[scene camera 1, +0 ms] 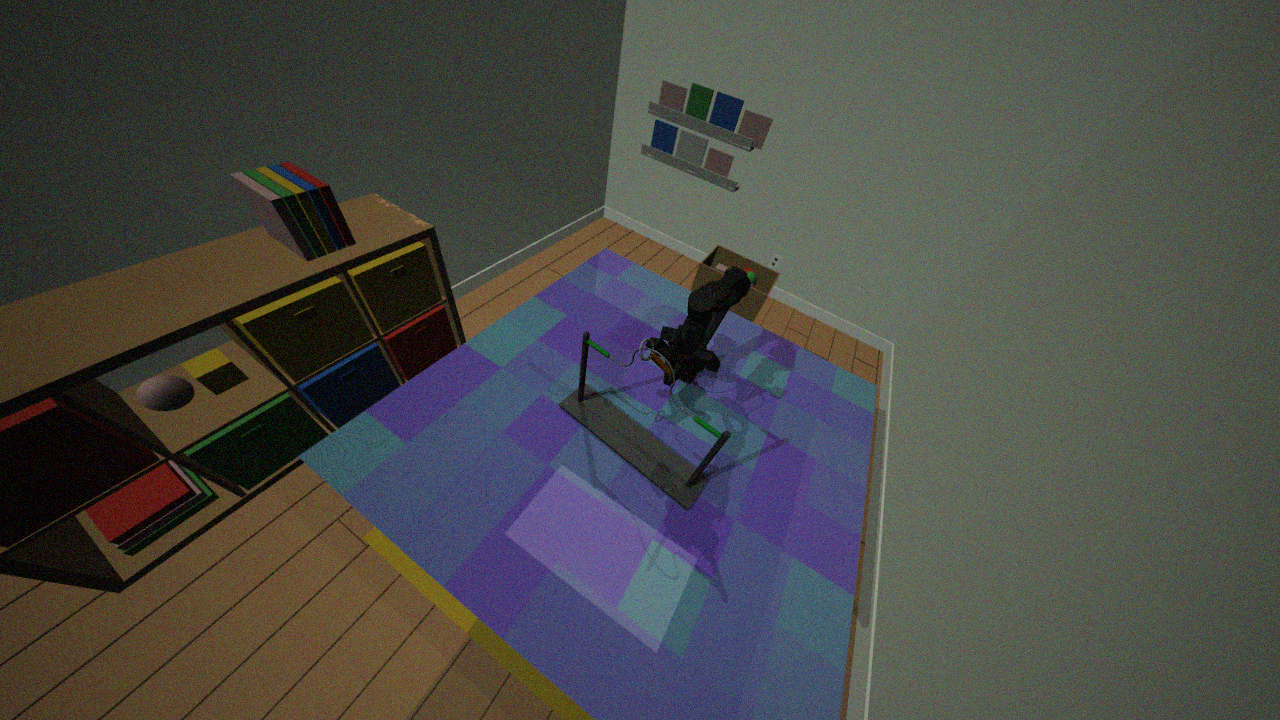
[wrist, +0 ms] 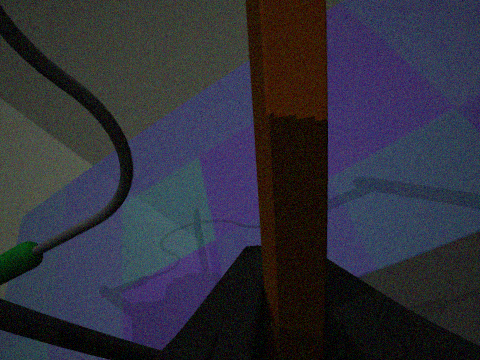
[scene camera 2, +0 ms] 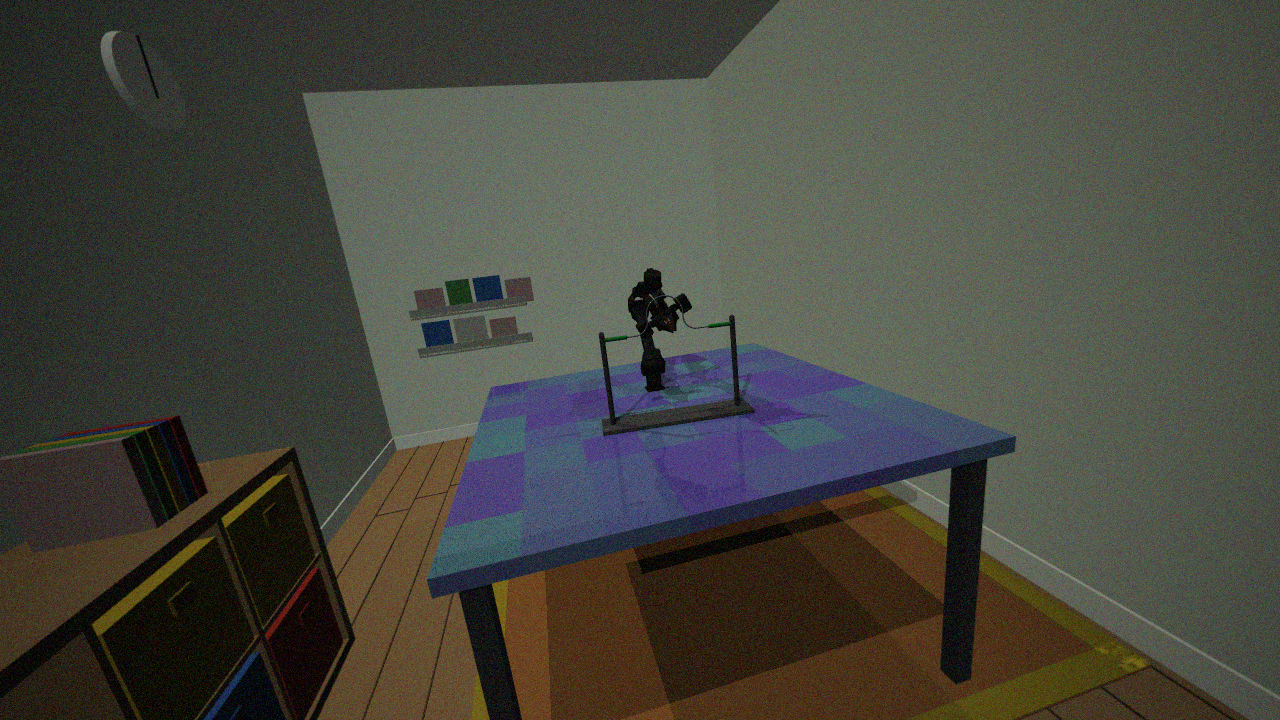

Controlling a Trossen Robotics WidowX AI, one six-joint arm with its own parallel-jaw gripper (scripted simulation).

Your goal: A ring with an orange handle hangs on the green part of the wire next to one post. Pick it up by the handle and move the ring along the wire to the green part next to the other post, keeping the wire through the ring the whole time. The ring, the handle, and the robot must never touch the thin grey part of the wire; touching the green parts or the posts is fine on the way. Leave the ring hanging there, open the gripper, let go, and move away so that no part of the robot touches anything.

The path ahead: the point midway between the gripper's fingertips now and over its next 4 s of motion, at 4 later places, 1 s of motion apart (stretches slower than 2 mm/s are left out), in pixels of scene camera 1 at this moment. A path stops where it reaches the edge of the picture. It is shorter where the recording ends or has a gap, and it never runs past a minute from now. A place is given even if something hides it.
My gripper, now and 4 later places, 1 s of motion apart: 666,384; 654,377; 643,365; 639,353; 638,348
